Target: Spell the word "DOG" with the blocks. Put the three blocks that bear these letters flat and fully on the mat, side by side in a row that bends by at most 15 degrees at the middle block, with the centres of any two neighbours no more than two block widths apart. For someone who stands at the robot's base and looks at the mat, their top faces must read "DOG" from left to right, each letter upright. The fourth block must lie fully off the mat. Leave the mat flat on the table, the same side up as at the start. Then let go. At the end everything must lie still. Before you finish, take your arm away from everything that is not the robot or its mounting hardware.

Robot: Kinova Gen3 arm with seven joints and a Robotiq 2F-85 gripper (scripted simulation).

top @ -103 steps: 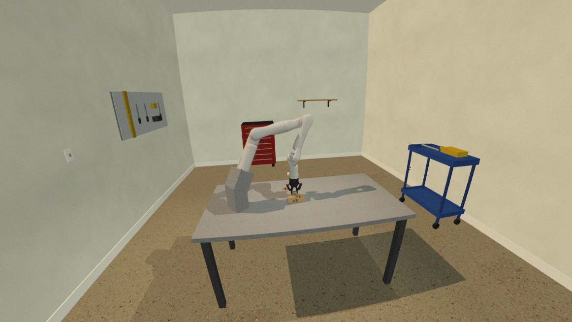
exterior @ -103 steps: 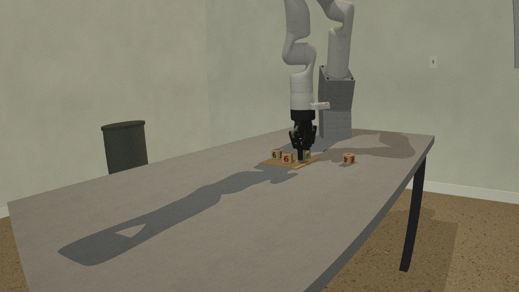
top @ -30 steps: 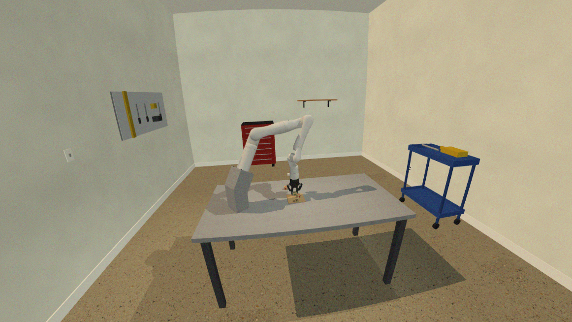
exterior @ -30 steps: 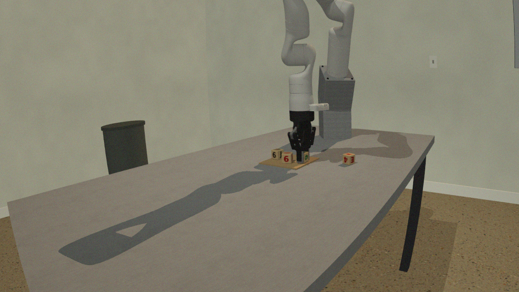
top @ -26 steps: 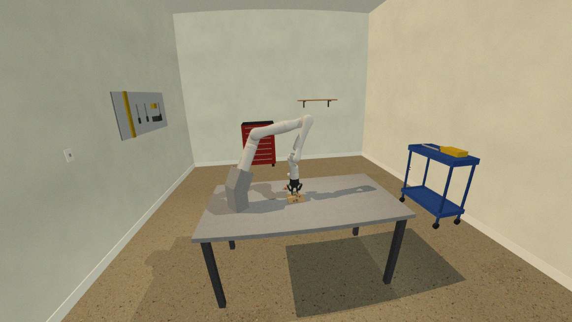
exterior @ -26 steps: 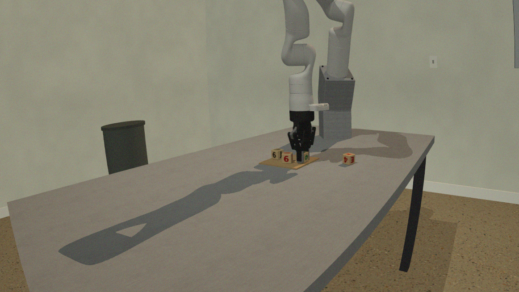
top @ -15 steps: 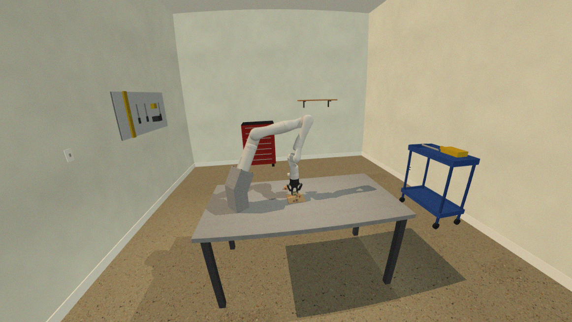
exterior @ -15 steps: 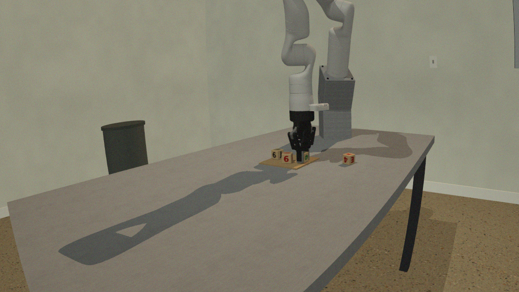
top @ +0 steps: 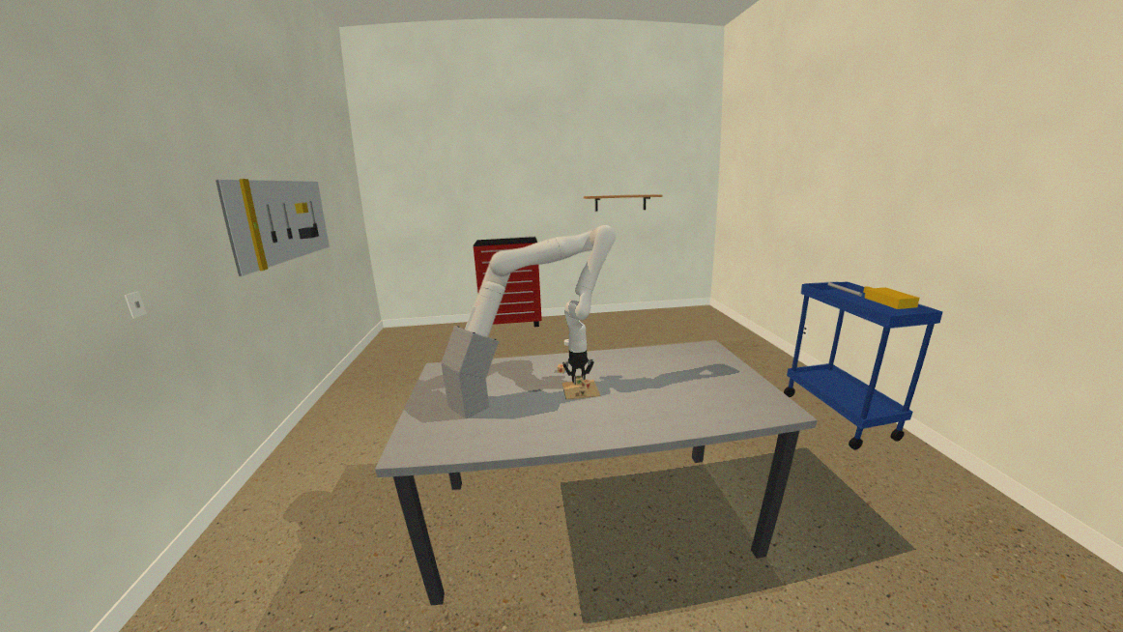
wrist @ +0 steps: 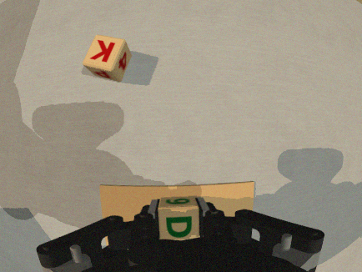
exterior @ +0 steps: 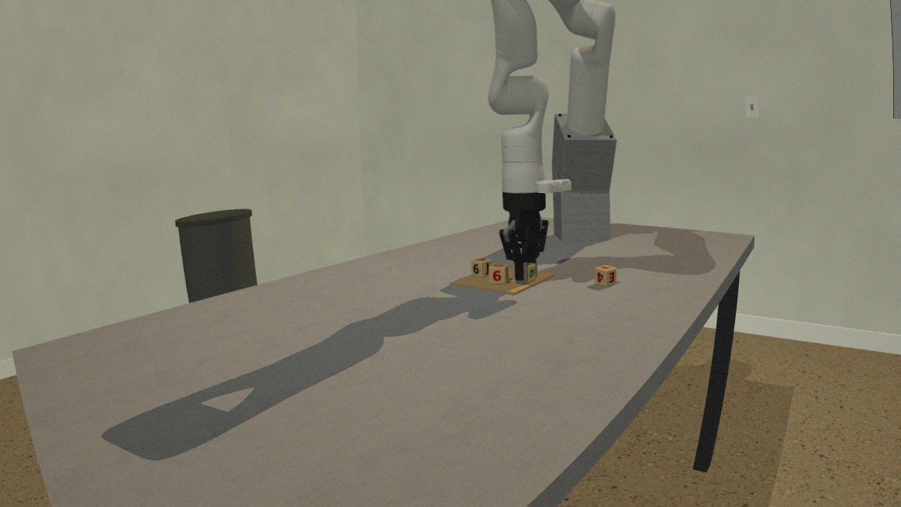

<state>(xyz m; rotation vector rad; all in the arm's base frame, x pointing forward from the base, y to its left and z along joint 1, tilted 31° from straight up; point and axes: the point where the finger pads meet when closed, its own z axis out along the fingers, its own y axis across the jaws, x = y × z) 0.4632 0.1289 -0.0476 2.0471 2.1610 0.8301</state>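
Right now the D block is right at my hand. The rest, counted from my hand: O block (3 cm ahead, 4 cm to the right, 1 cm below); tan mat (1 cm ahead, 5 cm to the right, 2 cm below); G block (1 cm ahead, 10 cm to the right, 1 cm below).
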